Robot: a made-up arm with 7 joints. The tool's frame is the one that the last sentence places. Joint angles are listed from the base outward.
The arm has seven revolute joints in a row. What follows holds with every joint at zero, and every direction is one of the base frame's. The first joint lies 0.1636 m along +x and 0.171 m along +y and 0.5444 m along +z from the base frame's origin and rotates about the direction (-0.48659, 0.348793, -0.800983), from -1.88 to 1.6 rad. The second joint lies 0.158 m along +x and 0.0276 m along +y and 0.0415 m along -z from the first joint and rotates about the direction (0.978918, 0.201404, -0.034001), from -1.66 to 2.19 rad. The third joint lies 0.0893 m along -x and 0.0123 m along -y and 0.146 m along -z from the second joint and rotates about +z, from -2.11 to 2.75 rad. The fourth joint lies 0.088 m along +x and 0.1 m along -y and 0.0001 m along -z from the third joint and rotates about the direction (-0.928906, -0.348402, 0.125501), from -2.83 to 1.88 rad. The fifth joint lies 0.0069 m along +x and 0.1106 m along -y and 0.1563 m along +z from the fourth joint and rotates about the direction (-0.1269, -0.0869, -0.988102), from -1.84 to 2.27 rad. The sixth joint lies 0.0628 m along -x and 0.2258 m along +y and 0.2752 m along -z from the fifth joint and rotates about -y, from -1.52 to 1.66 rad. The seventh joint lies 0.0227 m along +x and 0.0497 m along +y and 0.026 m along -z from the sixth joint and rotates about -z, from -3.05 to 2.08 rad. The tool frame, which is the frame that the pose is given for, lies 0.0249 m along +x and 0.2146 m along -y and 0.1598 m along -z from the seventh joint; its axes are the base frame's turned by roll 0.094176, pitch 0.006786 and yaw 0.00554 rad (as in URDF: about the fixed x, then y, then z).
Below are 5 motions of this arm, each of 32 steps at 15 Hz.
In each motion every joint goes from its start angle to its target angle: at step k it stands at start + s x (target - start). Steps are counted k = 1, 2, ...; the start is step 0. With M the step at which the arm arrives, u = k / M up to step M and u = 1 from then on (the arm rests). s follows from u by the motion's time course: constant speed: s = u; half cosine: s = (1 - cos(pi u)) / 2; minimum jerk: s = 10 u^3 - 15 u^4 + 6 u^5.
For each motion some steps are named. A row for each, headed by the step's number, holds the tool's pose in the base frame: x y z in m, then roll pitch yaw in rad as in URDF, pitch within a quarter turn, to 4 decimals.
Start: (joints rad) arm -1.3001 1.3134 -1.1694 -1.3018 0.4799 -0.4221 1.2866
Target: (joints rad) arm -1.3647 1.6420 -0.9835 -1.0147 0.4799 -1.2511 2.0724
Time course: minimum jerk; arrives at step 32
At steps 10, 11, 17, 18, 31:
10: 0.2344 0.2815 0.7132 -3.0741 -0.0774 -2.6721
11: 0.2422 0.2790 0.7078 -3.1204 -0.0709 -2.6199
17: 0.2921 0.2856 0.6641 2.8512 0.0748 -2.2603
18: 0.2989 0.2909 0.6567 2.8044 0.1158 -2.2047
31: 0.3251 0.3493 0.6211 2.5527 0.4765 -1.8963

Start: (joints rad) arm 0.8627 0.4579 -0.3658 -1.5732 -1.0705 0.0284 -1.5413
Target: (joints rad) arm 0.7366 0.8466 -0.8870 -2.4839 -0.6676 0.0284 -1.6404
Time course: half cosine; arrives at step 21
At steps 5, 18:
5: 0.3166 0.1591 0.6663 -2.1352 -1.2284 2.7953
18: 0.0968 -0.1430 0.6115 2.6943 -0.5729 -2.8586

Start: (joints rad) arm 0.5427 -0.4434 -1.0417 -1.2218 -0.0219 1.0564 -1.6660
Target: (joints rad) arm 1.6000 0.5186 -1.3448 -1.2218 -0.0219 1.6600 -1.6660
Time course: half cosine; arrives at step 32
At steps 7, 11, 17, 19, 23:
7: 0.2377 -0.1820 0.6398 -1.2368 -0.6242 0.2107
11: 0.1484 -0.1767 0.6464 -1.2866 -0.6537 -0.0193
17: -0.0004 -0.1057 0.6605 -1.3908 -0.7346 -0.4547
19: -0.0392 -0.0667 0.6637 -1.4226 -0.7708 -0.6043
23: -0.0890 0.0150 0.6654 -1.4640 -0.8463 -0.8819

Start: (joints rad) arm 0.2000 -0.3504 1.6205 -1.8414 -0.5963 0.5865 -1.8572
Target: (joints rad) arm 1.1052 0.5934 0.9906 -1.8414 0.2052 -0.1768 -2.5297
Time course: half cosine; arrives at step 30
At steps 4, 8, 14, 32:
4: 0.2849 0.4388 0.5629 2.2372 -1.2950 0.4238
8: 0.2977 0.4423 0.5707 2.4719 -1.3229 0.1211
14: 0.3545 0.4402 0.5869 3.0308 -1.3038 -0.6292
32: 0.5278 0.3108 0.6203 -2.7740 -1.0443 -1.6120

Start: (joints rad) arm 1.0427 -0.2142 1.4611 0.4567 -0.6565 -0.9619 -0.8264
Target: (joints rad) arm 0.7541 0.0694 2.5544 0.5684 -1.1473 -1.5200 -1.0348
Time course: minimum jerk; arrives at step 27
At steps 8, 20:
8: 0.1177 -0.3462 0.1458 1.7494 0.3971 -3.0007
20: 0.5309 -0.0456 -0.0042 1.6365 0.4886 -1.7980

